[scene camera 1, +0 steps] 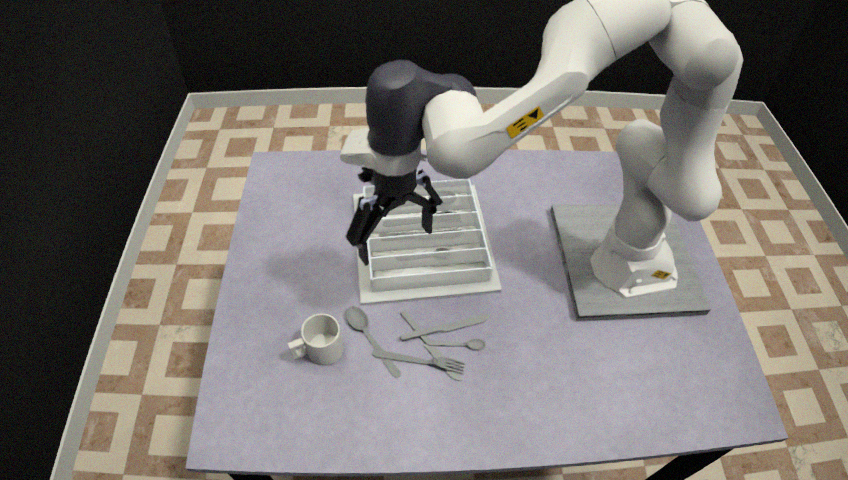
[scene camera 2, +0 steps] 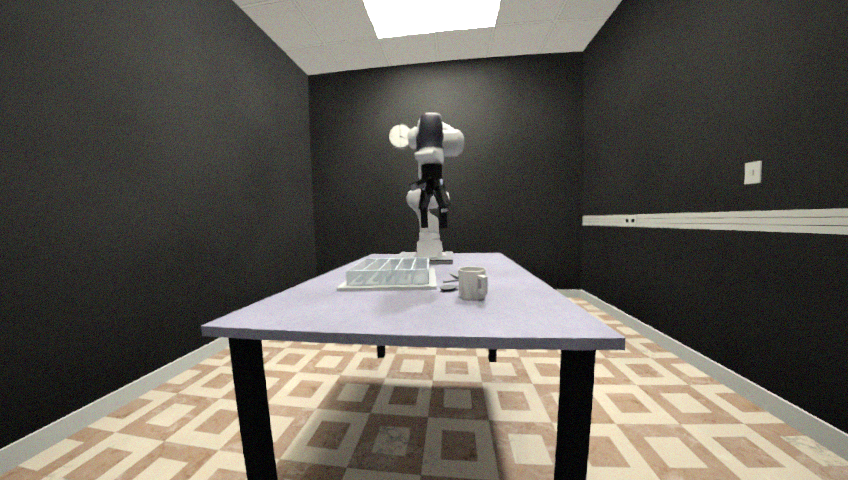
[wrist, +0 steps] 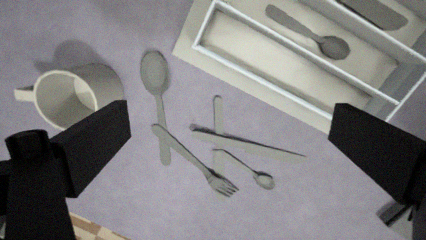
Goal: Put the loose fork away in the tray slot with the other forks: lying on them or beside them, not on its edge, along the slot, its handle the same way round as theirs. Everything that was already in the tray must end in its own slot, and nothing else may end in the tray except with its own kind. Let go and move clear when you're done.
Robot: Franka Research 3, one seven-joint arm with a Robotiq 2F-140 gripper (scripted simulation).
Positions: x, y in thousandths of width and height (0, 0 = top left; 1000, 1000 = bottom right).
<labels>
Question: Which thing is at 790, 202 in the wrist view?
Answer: A spoon.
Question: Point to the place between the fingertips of the gripper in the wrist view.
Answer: At 539, 502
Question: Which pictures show the gripper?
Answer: Scene camera 1, scene camera 2 and the wrist view: all of them.
</labels>
